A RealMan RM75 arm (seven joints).
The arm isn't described. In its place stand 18 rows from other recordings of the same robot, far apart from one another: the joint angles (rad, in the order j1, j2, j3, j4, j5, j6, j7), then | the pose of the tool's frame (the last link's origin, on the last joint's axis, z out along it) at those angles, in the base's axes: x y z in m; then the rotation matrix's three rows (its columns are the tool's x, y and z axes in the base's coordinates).
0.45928 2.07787 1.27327 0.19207 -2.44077 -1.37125 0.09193 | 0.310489, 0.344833, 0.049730; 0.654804, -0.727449, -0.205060; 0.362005, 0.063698, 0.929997; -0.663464, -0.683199, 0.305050
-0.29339 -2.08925 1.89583 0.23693 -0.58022 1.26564 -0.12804 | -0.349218, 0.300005, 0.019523; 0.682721, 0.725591, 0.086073; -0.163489, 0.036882, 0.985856; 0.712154, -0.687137, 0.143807
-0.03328 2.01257 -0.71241 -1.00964 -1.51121 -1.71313 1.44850 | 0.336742, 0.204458, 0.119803; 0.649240, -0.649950, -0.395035; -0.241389, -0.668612, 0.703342; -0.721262, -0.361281, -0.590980
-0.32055 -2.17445 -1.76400 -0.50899 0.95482 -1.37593 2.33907 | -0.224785, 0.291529, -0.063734; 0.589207, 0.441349, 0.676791; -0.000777, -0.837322, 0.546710; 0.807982, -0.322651, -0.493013
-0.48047 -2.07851 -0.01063 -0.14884 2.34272 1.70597 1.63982 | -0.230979, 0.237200, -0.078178; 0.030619, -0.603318, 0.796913; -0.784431, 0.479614, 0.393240; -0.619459, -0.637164, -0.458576
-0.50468 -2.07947 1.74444 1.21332 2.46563 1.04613 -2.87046 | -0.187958, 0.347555, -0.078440; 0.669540, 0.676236, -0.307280; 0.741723, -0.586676, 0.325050; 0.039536, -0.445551, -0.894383
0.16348 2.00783 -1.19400 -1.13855 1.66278 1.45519 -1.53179 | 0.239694, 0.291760, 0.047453; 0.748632, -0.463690, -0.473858; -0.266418, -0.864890, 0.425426; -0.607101, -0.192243, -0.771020
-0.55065 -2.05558 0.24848 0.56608 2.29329 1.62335 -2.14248 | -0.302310, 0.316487, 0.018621; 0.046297, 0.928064, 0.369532; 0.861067, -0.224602, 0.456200; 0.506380, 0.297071, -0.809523
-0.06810 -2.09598 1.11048 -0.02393 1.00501 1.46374 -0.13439 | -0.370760, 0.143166, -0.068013; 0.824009, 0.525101, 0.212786; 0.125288, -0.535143, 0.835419; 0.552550, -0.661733, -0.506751
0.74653 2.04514 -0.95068 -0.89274 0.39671 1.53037 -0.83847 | 0.255599, 0.374528, 0.018138; 0.592242, -0.685727, 0.423118; -0.780776, -0.618138, 0.091073; 0.199094, -0.384297, -0.901486
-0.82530 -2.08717 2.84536 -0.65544 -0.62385 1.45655 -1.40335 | -0.272660, 0.393396, 0.049973; 0.586151, 0.747469, 0.312598; 0.361318, -0.586495, 0.724895; 0.725174, -0.311951, -0.613848
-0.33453 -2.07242 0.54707 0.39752 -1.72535 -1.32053 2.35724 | -0.346449, 0.308346, 0.035656; 0.701951, 0.644730, 0.302637; 0.036197, -0.456662, 0.888904; 0.711305, -0.613012, -0.343892
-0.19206 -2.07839 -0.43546 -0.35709 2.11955 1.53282 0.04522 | -0.299010, 0.234127, -0.039451; 0.668584, 0.651159, 0.359147; -0.248357, -0.259706, 0.933205; 0.700938, -0.713123, -0.011915
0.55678 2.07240 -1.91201 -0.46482 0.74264 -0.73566 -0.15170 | 0.260672, 0.416267, -0.009736; 0.751322, -0.656355, -0.068656; 0.009184, -0.093626, 0.995565; -0.659872, -0.748620, -0.064315
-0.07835 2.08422 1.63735 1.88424 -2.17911 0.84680 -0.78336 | 0.182930, 0.301322, 0.073192; 0.823865, -0.565610, -0.036506; -0.309805, -0.503324, 0.806651; -0.474624, -0.653261, -0.589900
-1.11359 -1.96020 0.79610 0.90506 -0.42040 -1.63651 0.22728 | -0.113245, 0.447275, 0.067988; 0.350326, 0.889445, -0.293530; 0.926555, -0.283261, 0.247507; 0.136998, -0.358680, -0.923353
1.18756 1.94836 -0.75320 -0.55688 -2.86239 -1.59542 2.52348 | 0.149200, 0.432185, 0.023660; 0.512568, -0.760146, 0.399314; -0.831945, -0.554731, 0.011901; 0.212466, -0.338307, -0.916737
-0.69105 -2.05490 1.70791 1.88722 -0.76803 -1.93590 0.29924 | -0.055570, 0.261837, -0.002279; 0.869273, 0.250993, -0.425871; 0.308095, -0.948800, 0.069684; -0.386577, -0.191784, -0.902096
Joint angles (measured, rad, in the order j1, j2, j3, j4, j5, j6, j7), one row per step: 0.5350 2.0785 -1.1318 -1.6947 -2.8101 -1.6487 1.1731; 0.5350 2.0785 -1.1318 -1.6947 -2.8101 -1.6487 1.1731; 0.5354 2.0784 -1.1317 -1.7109 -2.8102 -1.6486 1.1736; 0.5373 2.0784 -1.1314 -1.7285 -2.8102 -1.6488 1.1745; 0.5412 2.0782 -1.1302 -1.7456 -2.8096 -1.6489 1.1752; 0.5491 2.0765 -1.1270 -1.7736 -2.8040 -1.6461 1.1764; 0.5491 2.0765 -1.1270 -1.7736 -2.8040 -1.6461 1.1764; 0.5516 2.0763 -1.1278 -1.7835 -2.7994 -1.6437 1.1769; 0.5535 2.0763 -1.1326 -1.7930 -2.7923 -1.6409 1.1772; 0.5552 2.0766 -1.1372 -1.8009 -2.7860 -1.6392 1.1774; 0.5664 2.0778 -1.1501 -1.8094 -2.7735 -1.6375 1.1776; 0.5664 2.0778 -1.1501 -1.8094 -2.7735 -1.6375 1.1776
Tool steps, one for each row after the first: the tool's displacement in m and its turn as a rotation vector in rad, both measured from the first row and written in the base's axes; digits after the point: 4 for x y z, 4 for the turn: 0.0000 0.0000 0.0000 0.0000 0.0000 0.0000; -0.0032 0.0001 0.0024 0.0101 -0.0022 0.0128; -0.0073 0.0003 0.0050 0.0211 -0.0040 0.0278; -0.0119 0.0009 0.0077 0.0324 -0.0052 0.0443; -0.0203 0.0022 0.0125 0.0529 -0.0038 0.0762; -0.0203 0.0022 0.0125 0.0529 -0.0038 0.0762; -0.0239 0.0026 0.0136 0.0585 -0.0015 0.0901; -0.0280 0.0029 0.0136 0.0598 0.0013 0.1066; -0.0315 0.0029 0.0132 0.0596 0.0039 0.1206; -0.0404 0.0040 0.0105 0.0501 0.0091 0.1514; -0.0404 0.0040 0.0105 0.0501 0.0091 0.1514
